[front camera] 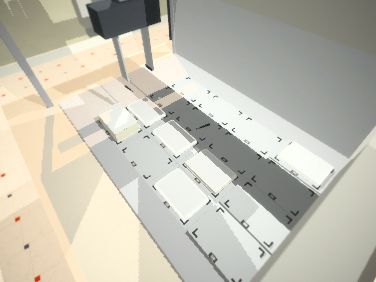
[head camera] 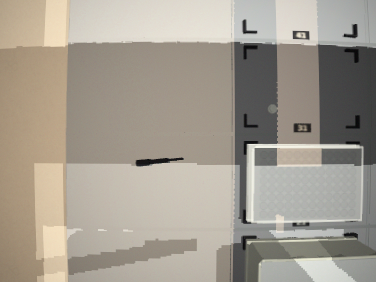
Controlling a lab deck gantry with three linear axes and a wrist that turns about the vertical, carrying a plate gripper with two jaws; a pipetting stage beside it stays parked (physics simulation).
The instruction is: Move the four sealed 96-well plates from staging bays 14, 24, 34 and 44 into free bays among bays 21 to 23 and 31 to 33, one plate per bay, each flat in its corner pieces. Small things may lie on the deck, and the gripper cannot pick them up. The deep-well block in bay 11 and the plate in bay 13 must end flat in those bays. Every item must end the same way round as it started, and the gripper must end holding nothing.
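Frame: origin at the robot's base, x back, y left, z down, level; metres.
Where they show: gripper, fingertip midpoint: (front camera: pixel 138 73); robot's base, origin of the base link: (front camera: pixel 100 121).
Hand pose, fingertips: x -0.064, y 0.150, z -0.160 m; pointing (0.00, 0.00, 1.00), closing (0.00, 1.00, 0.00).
Things, the pixels of their top centre, and the offset from my fingertips. "spot": a spot on its surface instead.
- bay 21, surface spot: (head camera: pixel 305 183) (front camera: pixel 145 108) spot: dx +0.004, dy +0.001, dz +0.146 m
- bay 22, surface spot: (front camera: pixel 174 137) spot: dx -0.171, dy -0.005, dz +0.145 m
- bay 23, surface spot: (front camera: pixel 210 171) spot: dx -0.336, dy -0.006, dz +0.145 m
- bay 13, surface spot: (front camera: pixel 181 194) spot: dx -0.336, dy -0.111, dz +0.145 m
- plate, middle of its top: (front camera: pixel 305 161) dx -0.492, dy +0.214, dz +0.131 m
- deep-well block, middle of its top: (front camera: pixel 117 117) dx +0.000, dy -0.107, dz +0.118 m
- dark thin tool, middle of its top: (front camera: pixel 202 125) dx -0.188, dy +0.104, dz +0.152 m
- dark tool, middle of its top: (head camera: pixel 159 161) (front camera: pixel 129 87) dx +0.161, dy +0.024, dz +0.152 m
- small grey disc, middle of its top: (head camera: pixel 273 108) dx +0.035, dy +0.082, dz +0.156 m
The gripper (front camera: pixel 139 74) is raised at the back left in the front view, jaws apart with no plate between them. Pale plates lie in bay 21 (front camera: pixel 146 111) (head camera: pixel 305 183), bay 22 (front camera: pixel 174 137), bay 23 (front camera: pixel 210 171) and bay 13 (front camera: pixel 181 194). The bay 21 plate looks flat and square to its corner pieces. Another plate (front camera: pixel 305 163) lies in bay 44 at the right. The deep-well block (front camera: pixel 119 122) (head camera: pixel 315 270) is in bay 11. Bays 14, 24 and 34 hold no plate.
A dark thin tool (front camera: pixel 203 126) lies in bay 32. Another dark tool (front camera: pixel 129 88) (head camera: pixel 159 161) lies on the deck left of bay 21. A small grey disc (head camera: pixel 272 108) shows in bay 31. A large pale upright part (front camera: pixel 330 220) crosses the front view's lower right.
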